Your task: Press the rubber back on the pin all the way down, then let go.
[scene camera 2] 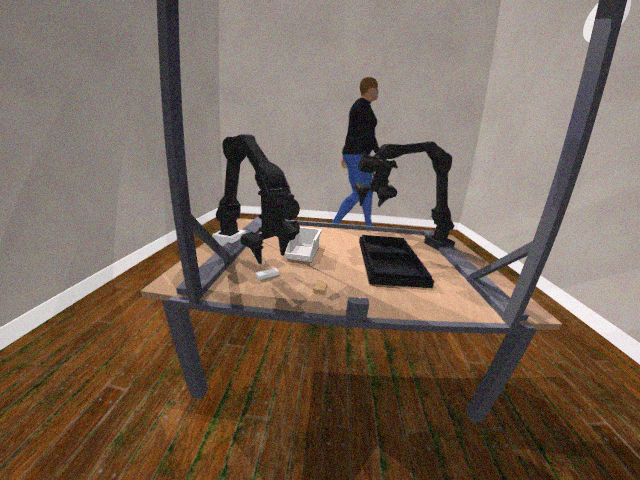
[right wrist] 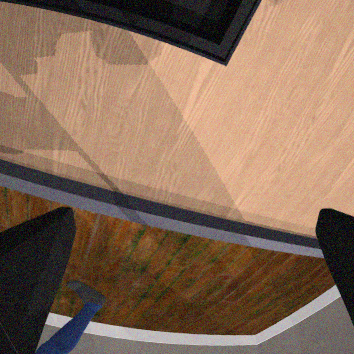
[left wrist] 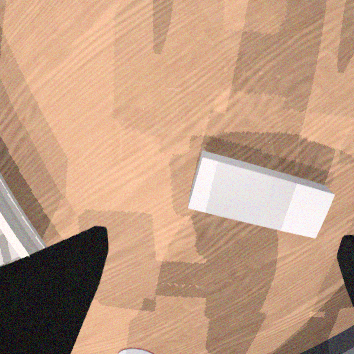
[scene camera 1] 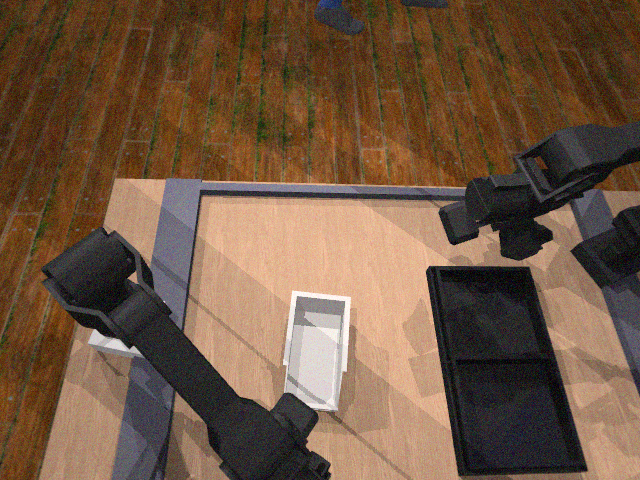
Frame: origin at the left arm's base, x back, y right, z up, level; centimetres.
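Seen in the pictures: left gripper, fingertip midpoint: (scene camera 2: 271, 259) (left wrist: 229, 245); right gripper, fingertip midpoint: (scene camera 2: 369, 206) (right wrist: 200, 222); left arm's base, origin of the base link: (scene camera 2: 229, 232); right arm's base, origin of the base link: (scene camera 2: 440, 238) (scene camera 1: 613, 254).
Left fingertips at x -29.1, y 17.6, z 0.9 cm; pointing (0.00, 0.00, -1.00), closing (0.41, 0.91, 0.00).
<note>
Offsets run from my left fingertips to a thing's top centre. "pt": to the spot under its first point.
The pin's round pale disc @(pt dz -4.9, dx +10.3, dy -10.0 cm) (left wrist: 136, 351) shows as a sliver at the bottom edge of the left wrist view. Its post and rubber back do not show there, so how far down the back sits cannot be told. In scene camera 2 I cannot make out the pin. My left gripper (scene camera 2: 271, 257) (left wrist: 229, 245) is open and empty, above the table near a white block @(dz -3.6, dx +0.6, dy +2.0 cm) (scene camera 2: 267, 274) (left wrist: 261, 194). In the left wrist view the disc lies below the block. My right gripper (scene camera 1: 488, 245) (scene camera 2: 370, 204) (right wrist: 200, 222) is open and empty, high above the table's far side.
A white open bin @(pt dz -4.5, dx -4.4, dy -20.3 cm) (scene camera 1: 316, 351) (scene camera 2: 303, 246) stands right of the left gripper in scene camera 2. A black two-compartment tray @(dz -1.3, dx -37.5, dy -25.5 cm) (scene camera 1: 450, 362) (scene camera 2: 400, 282) lies farther right. A small tan block @(dz -3.7, dx -17.4, dy +3.0 cm) (scene camera 2: 320, 286) lies near the front edge. A person (scene camera 2: 361, 126) stands behind the table.
</note>
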